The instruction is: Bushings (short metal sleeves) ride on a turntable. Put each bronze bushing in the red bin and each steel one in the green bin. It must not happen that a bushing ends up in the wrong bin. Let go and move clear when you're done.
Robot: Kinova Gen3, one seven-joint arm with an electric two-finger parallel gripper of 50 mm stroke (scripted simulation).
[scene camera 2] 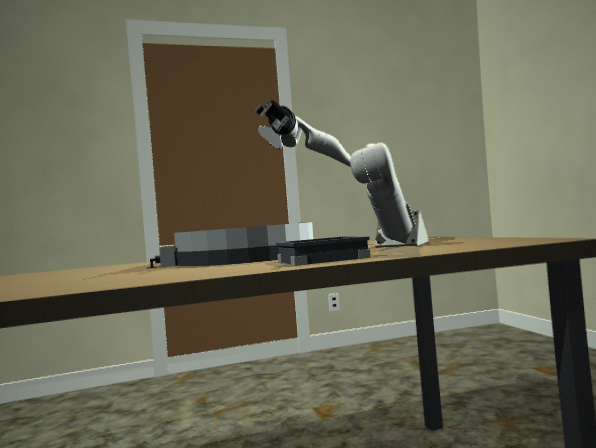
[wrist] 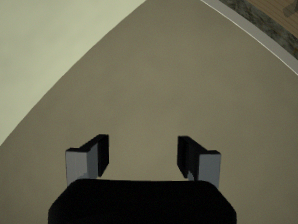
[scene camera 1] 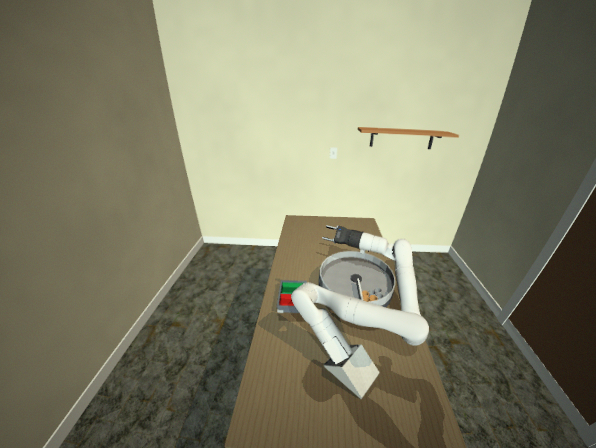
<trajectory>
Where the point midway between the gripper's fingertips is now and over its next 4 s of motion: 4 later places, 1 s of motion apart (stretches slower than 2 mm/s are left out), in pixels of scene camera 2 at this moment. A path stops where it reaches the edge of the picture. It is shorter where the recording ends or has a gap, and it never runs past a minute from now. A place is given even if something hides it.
My gripper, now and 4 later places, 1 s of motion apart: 266,115; 269,119; 270,120; 268,141; 270,174
</trajectory>
